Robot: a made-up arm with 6 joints. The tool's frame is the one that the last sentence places.
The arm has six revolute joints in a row. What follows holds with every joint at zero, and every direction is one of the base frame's. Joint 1 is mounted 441.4 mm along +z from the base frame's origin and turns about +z. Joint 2 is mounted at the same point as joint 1 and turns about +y. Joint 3 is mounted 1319.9 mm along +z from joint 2 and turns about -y. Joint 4 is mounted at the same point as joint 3 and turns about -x. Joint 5 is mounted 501.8 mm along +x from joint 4 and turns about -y. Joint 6 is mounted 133.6 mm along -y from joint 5 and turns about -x. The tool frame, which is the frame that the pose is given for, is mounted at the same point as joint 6; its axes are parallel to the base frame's.
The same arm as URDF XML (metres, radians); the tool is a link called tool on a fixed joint. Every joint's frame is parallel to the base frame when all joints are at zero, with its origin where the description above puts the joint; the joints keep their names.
<robot name="arm">
  <link name="base"/>
  <link name="link1"/>
  <link name="link2"/>
  <link name="link3"/>
  <link name="link4"/>
  <link name="link5"/>
  <link name="link6"/>
  <link name="tool"/>
  <joint name="joint 1" type="continuous">
    <parent link="base"/>
    <child link="link1"/>
    <origin xyz="0 0 0.4414"/>
    <axis xyz="0 0 1"/>
  </joint>
  <joint name="joint 2" type="continuous">
    <parent link="link1"/>
    <child link="link2"/>
    <origin xyz="0 0 0"/>
    <axis xyz="0 1 0"/>
  </joint>
  <joint name="joint 3" type="continuous">
    <parent link="link2"/>
    <child link="link3"/>
    <origin xyz="0 0 1.3199"/>
    <axis xyz="0 -1 0"/>
  </joint>
  <joint name="joint 4" type="continuous">
    <parent link="link3"/>
    <child link="link4"/>
    <origin xyz="0 0 0"/>
    <axis xyz="-1 0 0"/>
  </joint>
  <joint name="joint 5" type="continuous">
    <parent link="link4"/>
    <child link="link5"/>
    <origin xyz="0.5018 0 0"/>
    <axis xyz="0 -1 0"/>
  </joint>
  <joint name="joint 6" type="continuous">
    <parent link="link5"/>
    <child link="link6"/>
    <origin xyz="0 -0.1336 0"/>
    <axis xyz="-1 0 0"/>
  </joint>
  <joint name="tool_joint" type="fixed">
    <parent link="link6"/>
    <child link="tool"/>
    <origin xyz="0 0 0"/>
  </joint>
</robot>

